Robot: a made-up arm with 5 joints.
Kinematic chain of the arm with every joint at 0, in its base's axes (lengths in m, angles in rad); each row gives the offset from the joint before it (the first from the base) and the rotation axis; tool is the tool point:
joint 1: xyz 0 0 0.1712 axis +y
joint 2: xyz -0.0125 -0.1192 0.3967 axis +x
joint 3: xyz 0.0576 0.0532 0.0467 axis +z
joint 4: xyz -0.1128 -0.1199 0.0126 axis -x
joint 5: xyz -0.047 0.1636 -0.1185 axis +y
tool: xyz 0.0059 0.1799 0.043
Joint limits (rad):
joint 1: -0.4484..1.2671
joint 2: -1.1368..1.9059
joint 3: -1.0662..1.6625
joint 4: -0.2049..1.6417
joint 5: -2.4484..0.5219
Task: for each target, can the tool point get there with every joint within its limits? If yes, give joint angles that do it. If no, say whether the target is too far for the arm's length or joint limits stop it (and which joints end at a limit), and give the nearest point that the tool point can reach.
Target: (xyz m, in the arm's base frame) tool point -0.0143 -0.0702 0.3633
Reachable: yes | joints 0.7854 -0.5537 -0.0538 0.5556 -1.2019
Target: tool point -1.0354 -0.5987 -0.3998
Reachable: no: too far | nearest point -0.3594 -0.3239 0.2195 | short by 0.957 m
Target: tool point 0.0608 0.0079 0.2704
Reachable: yes | joints 0.7794 0.8792 1.3189 0.8176 -1.9216
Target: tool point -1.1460 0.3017 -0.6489
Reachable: no: too far | nearest point -0.3420 0.0372 0.1833 | short by 1.187 m
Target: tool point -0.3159 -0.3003 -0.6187
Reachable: no: joint limits stop it (at a limit: joint 1, joint 4, joint 5) | nearest point 0.1553 -0.1825 -0.0896 | short by 0.718 m
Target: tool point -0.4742 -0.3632 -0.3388
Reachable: no: joint limits stop it (at a limit: joint 1, joint 3, joint 4) | nearest point -0.3283 -0.2194 0.1571 | short by 0.537 m
